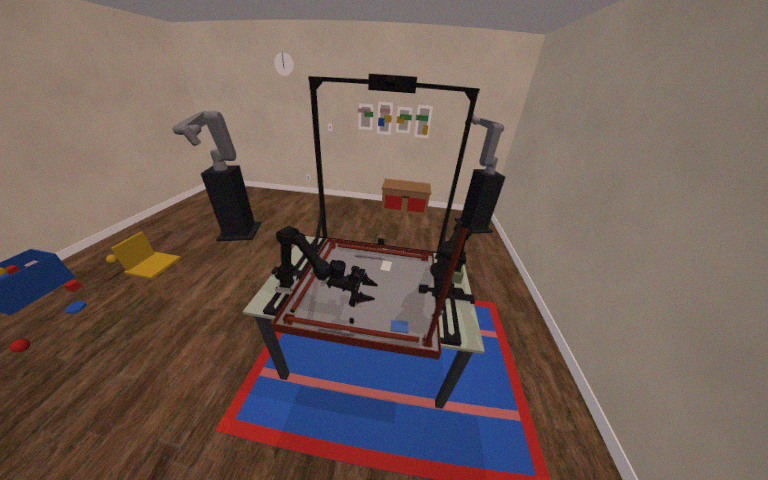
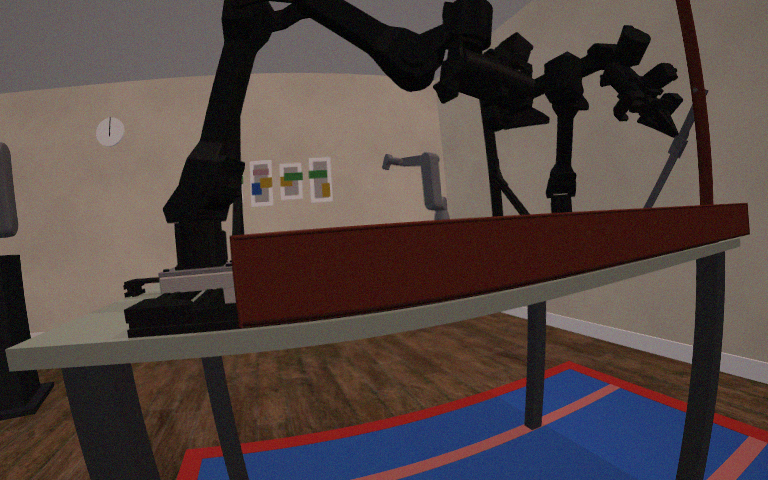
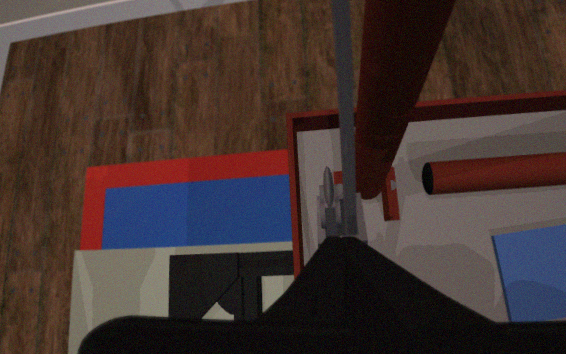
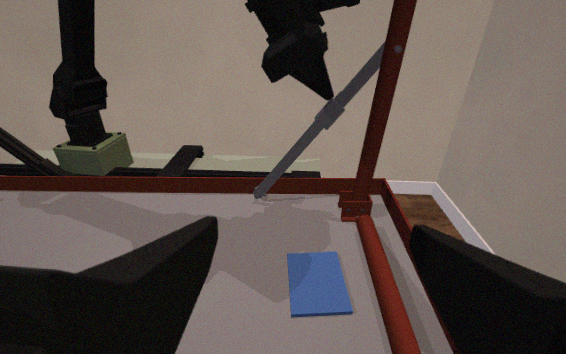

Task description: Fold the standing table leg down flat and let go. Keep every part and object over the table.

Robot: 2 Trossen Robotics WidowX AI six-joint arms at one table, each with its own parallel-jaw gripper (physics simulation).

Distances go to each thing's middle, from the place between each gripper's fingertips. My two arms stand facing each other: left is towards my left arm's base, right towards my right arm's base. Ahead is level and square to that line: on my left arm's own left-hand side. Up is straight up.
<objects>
My left hand is 40 mm above the grey hinged brace (image 2: pixel 672 159) and 20 mm past it. Also, from my left hand: blue card (image 4: pixel 317 287) 170 mm below, 140 mm to the right, 60 mm behind.
The blue card is 18 cm below my right hand, 11 cm to the left of it and 6 cm ahead of it. From my right hand the other things lie so: grey hinged brace (26 cm to the left, 11 cm ahead, 6 cm below).
</objects>
